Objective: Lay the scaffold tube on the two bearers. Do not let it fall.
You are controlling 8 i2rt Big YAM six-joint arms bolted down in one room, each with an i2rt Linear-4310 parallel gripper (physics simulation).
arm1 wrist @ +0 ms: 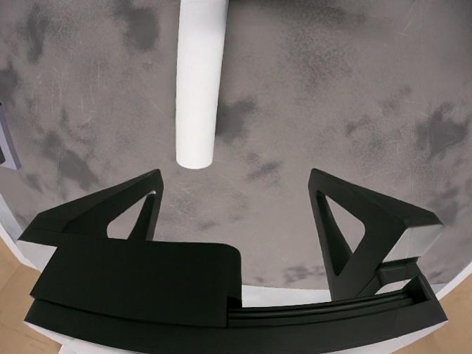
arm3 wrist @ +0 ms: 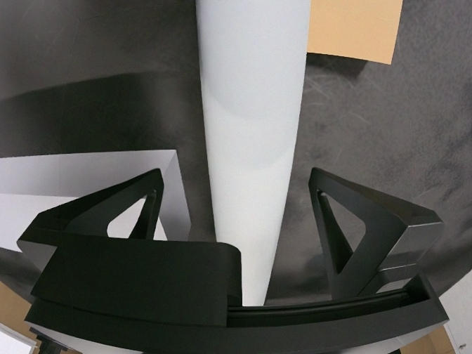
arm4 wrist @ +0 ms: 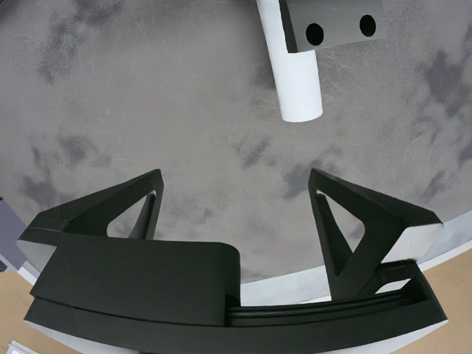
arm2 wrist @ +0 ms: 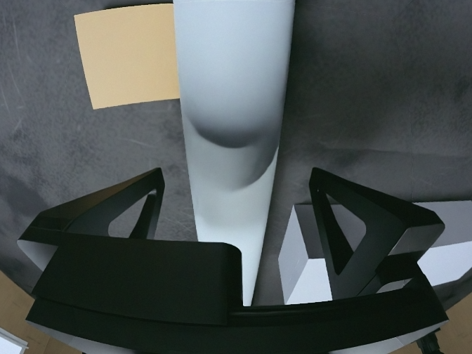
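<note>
The long white scaffold tube (arm1 wrist: pixel 197 90) (arm2 wrist: pixel 232 75) (arm3 wrist: pixel 255 75) (arm4 wrist: pixel 300 90) runs down each wrist view; its round ends show in the arm1 and arm4 views. My arm1 gripper (arm1 wrist: pixel 235 171) is open, beyond the tube's end. My arm2 gripper (arm2 wrist: pixel 236 170) and arm3 gripper (arm3 wrist: pixel 235 170) are open, their fingertips on either side of the tube, not touching it. My arm4 gripper (arm4 wrist: pixel 236 171) is open, with the tube's other end ahead. A tan block (arm2 wrist: pixel 130 55) (arm3 wrist: pixel 352 30) shows beside the tube. I cannot tell whether the tan or white blocks are the bearers.
A white block (arm2 wrist: pixel 307 282) (arm3 wrist: pixel 75 167) lies near one finger in the arm2 and arm3 views. A grey plate with two dark holes (arm4 wrist: pixel 340 30) overlaps the tube in the arm4 view. Arms 5 to 8 cannot be made out.
</note>
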